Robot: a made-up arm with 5 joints. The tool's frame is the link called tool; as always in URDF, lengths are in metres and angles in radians. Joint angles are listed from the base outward.
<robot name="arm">
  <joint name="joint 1" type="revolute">
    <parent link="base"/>
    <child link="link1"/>
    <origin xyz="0.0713 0 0.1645" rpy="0 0 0"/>
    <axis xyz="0 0 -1"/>
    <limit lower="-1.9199" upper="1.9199"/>
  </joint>
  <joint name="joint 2" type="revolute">
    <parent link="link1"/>
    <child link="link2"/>
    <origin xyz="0.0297 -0.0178 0.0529" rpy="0 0 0"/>
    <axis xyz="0 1 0"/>
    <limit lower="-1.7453" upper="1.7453"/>
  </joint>
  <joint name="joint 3" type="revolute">
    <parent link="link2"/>
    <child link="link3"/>
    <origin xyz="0.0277 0 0.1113" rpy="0 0 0"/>
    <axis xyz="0 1 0"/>
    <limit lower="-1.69" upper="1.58"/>
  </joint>
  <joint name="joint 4" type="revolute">
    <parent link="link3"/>
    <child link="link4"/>
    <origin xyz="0.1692 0 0.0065" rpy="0 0 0"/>
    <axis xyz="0 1 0"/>
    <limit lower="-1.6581" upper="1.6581"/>
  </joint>
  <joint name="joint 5" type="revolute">
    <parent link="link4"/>
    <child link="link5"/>
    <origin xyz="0.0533 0.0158 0" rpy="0 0 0"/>
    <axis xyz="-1 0 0"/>
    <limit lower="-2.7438" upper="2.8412"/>
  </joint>
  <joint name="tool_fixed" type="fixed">
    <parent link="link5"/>
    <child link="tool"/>
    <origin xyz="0 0 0" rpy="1.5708 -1.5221 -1.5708"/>
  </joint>
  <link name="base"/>
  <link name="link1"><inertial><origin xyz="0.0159 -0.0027 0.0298"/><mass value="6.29"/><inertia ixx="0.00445" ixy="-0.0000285" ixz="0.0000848" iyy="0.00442" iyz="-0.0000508" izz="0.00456"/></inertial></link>
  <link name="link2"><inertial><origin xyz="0.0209 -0.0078 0.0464"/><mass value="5.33"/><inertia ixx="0.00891" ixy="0" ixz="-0.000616" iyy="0.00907" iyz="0" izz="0.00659"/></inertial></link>
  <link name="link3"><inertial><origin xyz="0.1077 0.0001 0.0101"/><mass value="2.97"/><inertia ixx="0.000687" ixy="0" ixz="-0.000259" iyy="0.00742" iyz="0" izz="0.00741"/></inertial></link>
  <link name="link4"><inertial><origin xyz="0.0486 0.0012 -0.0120"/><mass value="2.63"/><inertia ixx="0.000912" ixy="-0.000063" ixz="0" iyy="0.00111" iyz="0" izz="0.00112"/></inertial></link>
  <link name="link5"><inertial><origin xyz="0.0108 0.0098 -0.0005"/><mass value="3.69"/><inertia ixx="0.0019" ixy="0" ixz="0" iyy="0.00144" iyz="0" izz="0.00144"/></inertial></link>
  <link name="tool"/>
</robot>
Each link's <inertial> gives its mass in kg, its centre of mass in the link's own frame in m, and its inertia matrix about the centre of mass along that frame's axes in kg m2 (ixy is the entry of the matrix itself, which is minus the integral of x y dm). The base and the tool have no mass. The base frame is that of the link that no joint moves.
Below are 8 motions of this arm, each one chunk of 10 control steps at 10 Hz.
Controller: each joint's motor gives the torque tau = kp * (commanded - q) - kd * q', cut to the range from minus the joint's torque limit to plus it. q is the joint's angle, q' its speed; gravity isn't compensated. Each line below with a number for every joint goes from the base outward.
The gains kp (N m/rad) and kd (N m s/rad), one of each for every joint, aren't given. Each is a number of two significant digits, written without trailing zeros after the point. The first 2 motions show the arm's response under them.
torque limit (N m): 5.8 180 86 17 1.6
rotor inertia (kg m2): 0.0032 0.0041 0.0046 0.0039 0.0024
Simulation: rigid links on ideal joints. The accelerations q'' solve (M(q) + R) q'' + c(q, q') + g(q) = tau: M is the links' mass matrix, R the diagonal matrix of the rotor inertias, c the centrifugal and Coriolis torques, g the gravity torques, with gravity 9.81 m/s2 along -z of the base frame. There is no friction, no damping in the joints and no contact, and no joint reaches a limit. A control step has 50 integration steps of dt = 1/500 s. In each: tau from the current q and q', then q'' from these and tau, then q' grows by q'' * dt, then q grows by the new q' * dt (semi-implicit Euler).
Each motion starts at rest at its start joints. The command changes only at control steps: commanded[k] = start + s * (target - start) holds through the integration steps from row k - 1 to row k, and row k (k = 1, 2, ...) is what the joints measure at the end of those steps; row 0 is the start. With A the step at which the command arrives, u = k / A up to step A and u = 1 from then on. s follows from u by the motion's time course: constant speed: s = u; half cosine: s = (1 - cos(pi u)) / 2; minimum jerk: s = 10 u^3 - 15 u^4 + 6 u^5; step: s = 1 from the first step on.
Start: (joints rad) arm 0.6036 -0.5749 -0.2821 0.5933 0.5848
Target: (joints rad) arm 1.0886 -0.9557 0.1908 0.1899 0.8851
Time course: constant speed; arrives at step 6
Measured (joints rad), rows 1 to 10:
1: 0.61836 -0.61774 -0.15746 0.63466 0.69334
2: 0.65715 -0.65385 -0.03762 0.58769 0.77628
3: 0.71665 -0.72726 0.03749 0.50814 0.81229
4: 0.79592 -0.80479 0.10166 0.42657 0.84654
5: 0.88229 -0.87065 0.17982 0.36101 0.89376
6: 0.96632 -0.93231 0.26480 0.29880 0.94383
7: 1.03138 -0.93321 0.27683 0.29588 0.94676
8: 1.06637 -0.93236 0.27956 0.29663 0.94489
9: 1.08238 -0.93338 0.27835 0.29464 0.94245
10: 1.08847 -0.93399 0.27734 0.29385 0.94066
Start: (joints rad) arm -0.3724 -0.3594 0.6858 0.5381 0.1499
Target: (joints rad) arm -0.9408 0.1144 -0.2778 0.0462 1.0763
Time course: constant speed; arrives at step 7
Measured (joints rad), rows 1 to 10:
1: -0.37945 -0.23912 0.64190 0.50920 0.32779
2: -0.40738 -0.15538 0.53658 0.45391 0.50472
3: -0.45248 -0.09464 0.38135 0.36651 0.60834
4: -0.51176 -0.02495 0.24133 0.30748 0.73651
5: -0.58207 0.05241 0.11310 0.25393 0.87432
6: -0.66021 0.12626 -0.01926 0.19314 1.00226
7: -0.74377 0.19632 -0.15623 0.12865 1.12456
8: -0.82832 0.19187 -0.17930 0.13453 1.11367
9: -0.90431 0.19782 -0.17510 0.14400 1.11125
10: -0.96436 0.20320 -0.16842 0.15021 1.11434
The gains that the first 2 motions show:
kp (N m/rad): 11 270 160 34 3.3
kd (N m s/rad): 2.3 10 7.9 0.87 0.15
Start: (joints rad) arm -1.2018 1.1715 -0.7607 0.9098 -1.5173
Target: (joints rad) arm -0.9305 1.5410 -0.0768 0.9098 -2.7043
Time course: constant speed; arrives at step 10
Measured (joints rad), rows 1 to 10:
1: -1.20342 1.27142 -0.66745 0.88674 -1.63598
2: -1.20023 1.37274 -0.53270 0.93341 -1.75399
3: -1.18412 1.38765 -0.47980 0.90880 -1.87088
4: -1.15992 1.39062 -0.45081 0.87801 -1.98103
5: -1.13094 1.42806 -0.38826 0.87639 -2.09374
6: -1.09508 1.47145 -0.31532 0.87714 -2.21023
7: -1.05464 1.50053 -0.25645 0.86634 -2.32162
8: -1.01657 1.52748 -0.20195 0.85460 -2.42829
9: -0.98388 1.55981 -0.14185 0.84833 -2.53689
10: -0.95544 1.59241 -0.08053 0.84268 -2.64666

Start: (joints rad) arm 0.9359 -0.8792 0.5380 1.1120 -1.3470
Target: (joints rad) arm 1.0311 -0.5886 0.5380 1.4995 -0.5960
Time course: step
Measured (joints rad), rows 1 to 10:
1: 0.97652 -0.55178 0.61956 1.49047 -0.63438
2: 0.98281 -0.53492 0.65906 1.50093 -0.56201
3: 0.99738 -0.55645 0.61454 1.48983 -0.60438
4: 1.01391 -0.55201 0.62101 1.49780 -0.59628
5: 1.02476 -0.55082 0.62376 1.49614 -0.59579
6: 1.03054 -0.55161 0.62241 1.49608 -0.59666
7: 1.03289 -0.55152 0.62248 1.49621 -0.59608
8: 1.03323 -0.55145 0.62260 1.49619 -0.59585
9: 1.03273 -0.55147 0.62256 1.49617 -0.59574
10: 1.03208 -0.55147 0.62256 1.49618 -0.59567

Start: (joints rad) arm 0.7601 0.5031 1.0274 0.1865 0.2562
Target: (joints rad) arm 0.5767 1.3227 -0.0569 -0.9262 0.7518
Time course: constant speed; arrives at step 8
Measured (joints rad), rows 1 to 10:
1: 0.75841 0.64151 0.91345 0.02490 0.32269
2: 0.74788 0.74628 0.77333 -0.11101 0.38605
3: 0.73159 0.85320 0.63997 -0.23319 0.45815
4: 0.71178 0.96294 0.51351 -0.35009 0.53820
5: 0.69019 1.07034 0.38484 -0.47186 0.61231
6: 0.66762 1.17573 0.25423 -0.59614 0.68120
7: 0.64432 1.28111 0.12431 -0.72039 0.74854
8: 0.62050 1.38643 -0.00508 -0.84584 0.81389
9: 0.59881 1.39147 -0.01928 -0.84658 0.81217
10: 0.58129 1.39297 -0.01932 -0.84467 0.81017

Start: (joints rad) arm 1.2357 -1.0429 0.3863 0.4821 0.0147
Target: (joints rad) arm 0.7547 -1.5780 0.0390 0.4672 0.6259
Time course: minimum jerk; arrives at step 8
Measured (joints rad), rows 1 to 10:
1: 1.23538 -1.03870 0.44938 0.58807 0.10619
2: 1.22076 -1.06355 0.46883 0.61569 0.22890
3: 1.17723 -1.17294 0.38921 0.58032 0.30442
4: 1.10011 -1.31739 0.27739 0.55323 0.40247
5: 1.01525 -1.45717 0.17334 0.53918 0.51709
6: 0.93985 -1.56588 0.08956 0.52425 0.60363
7: 0.87821 -1.62381 0.04049 0.51411 0.64245
8: 0.83135 -1.63114 0.03210 0.51809 0.65113
9: 0.79831 -1.62005 0.04586 0.53460 0.66485
10: 0.77794 -1.61515 0.05415 0.54089 0.67291

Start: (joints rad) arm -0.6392 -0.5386 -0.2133 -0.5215 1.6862
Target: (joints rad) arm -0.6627 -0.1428 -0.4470 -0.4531 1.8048
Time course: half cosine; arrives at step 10
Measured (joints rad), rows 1 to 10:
1: -0.63446 -0.51356 -0.17240 -0.48182 1.68747
2: -0.63340 -0.45215 -0.14535 -0.42662 1.68941
3: -0.63802 -0.40127 -0.15812 -0.41326 1.69835
4: -0.64312 -0.35434 -0.19964 -0.41951 1.71579
5: -0.64612 -0.29581 -0.24175 -0.41417 1.73500
6: -0.64813 -0.22700 -0.27311 -0.39446 1.75120
7: -0.65091 -0.16197 -0.29781 -0.37434 1.76390
8: -0.65478 -0.11288 -0.32043 -0.36332 1.77416
9: -0.65906 -0.08390 -0.33890 -0.36061 1.78138
10: -0.66296 -0.07479 -0.34810 -0.36195 1.78391

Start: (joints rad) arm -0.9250 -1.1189 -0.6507 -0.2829 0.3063
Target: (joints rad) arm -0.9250 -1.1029 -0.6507 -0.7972 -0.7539
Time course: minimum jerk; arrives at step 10
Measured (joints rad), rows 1 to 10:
1: -0.92790 -1.15654 -0.66181 -0.31196 0.27673
2: -0.92756 -1.19033 -0.69889 -0.38641 0.17132
3: -0.92466 -1.19694 -0.71187 -0.45327 0.03741
4: -0.92217 -1.18362 -0.70250 -0.52373 -0.11798
5: -0.92180 -1.17159 -0.69241 -0.61480 -0.30256
6: -0.92293 -1.17051 -0.69354 -0.71981 -0.49955
7: -0.92420 -1.17494 -0.70112 -0.81274 -0.66867
8: -0.92507 -1.17645 -0.70560 -0.87175 -0.77783
9: -0.92567 -1.17356 -0.70433 -0.89398 -0.82308
10: -0.92613 -1.17012 -0.70106 -0.89396 -0.82652

